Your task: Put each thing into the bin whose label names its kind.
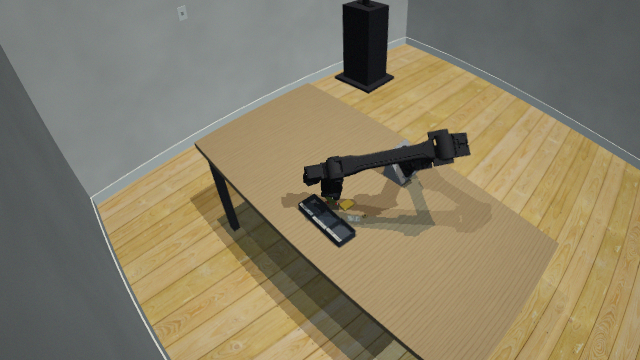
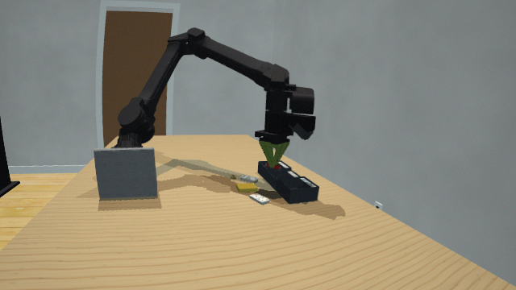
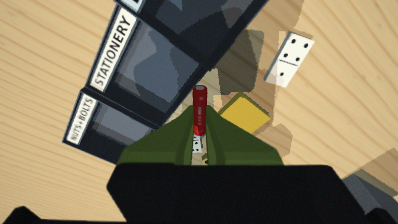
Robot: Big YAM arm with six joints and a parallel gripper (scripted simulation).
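My gripper is now 50 mm short of the long black bin, 10 mm to the right of it and 50 mm above it. Round my hand: yellow block: 70 mm behind, 10 mm to the left, 70 mm below; small nut: 80 mm behind, 110 mm to the left, 70 mm below; red battery: 10 mm below.
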